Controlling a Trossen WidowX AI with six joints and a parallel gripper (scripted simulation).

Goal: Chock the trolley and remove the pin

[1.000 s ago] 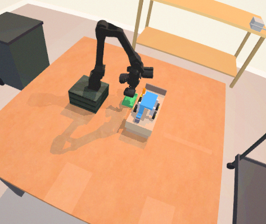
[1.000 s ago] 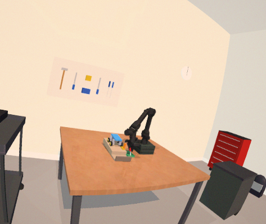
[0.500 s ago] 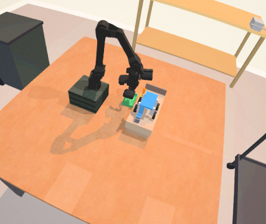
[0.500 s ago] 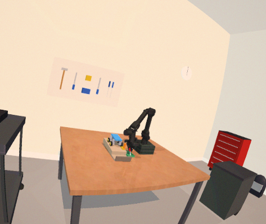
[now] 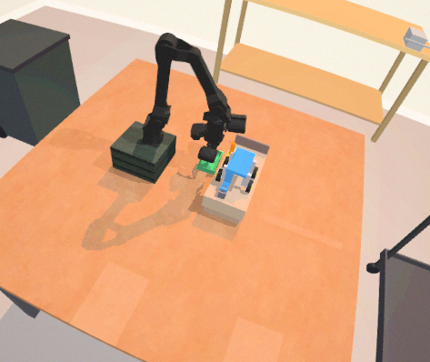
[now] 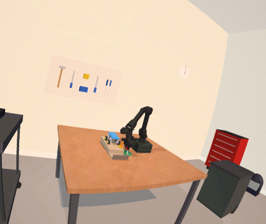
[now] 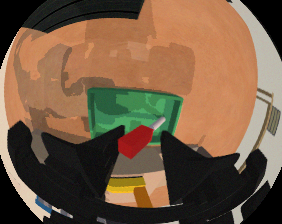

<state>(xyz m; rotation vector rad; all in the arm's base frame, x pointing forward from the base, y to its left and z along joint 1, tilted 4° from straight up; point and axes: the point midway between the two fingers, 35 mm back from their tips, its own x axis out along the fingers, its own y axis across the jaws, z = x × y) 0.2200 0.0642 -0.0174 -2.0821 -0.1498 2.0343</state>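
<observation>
Right now the red-headed stop pin is 1 cm to the left of my gripper tip. From my gripper tip the other things lie so: yellow chock (7 cm ahead, 3 cm to the right, 4 cm above); then green tray (1 cm to the right, 5 cm below); then beige ramp (11 cm ahead, 12 cm to the right).
</observation>
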